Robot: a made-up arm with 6 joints.
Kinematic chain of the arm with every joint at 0, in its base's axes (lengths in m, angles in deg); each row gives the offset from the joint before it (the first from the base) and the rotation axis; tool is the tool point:
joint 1: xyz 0 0 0.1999 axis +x
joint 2: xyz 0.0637 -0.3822 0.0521 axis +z
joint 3: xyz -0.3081 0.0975 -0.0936 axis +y
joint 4: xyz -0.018 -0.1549 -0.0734 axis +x
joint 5: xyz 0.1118 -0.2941 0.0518 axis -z
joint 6: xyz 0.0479 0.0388 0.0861 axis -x
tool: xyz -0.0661 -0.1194 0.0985
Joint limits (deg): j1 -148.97..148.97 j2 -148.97..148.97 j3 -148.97..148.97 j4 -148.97..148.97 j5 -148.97..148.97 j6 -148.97..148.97
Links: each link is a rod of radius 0.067 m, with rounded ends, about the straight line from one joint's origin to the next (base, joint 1, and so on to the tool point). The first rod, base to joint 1, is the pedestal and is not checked.
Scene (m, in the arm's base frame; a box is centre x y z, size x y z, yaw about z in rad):
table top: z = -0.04
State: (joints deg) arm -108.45 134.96 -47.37 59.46 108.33 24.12
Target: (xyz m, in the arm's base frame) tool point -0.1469 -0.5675 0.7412
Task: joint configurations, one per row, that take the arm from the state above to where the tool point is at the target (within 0.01 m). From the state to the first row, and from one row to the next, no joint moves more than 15 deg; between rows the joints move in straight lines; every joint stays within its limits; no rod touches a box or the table.
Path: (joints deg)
1: -103.67 122.05 -38.93 73.79 104.82 19.57
2: -98.90 109.14 -30.49 88.11 101.31 15.02
3: -94.12 96.24 -22.06 102.44 97.80 10.47
4: -89.35 83.33 -13.62 116.76 94.29 5.92
5: -84.57 70.42 -5.18 131.09 90.78 1.37
6: -79.80 57.51 3.26 145.41 87.27 -3.18

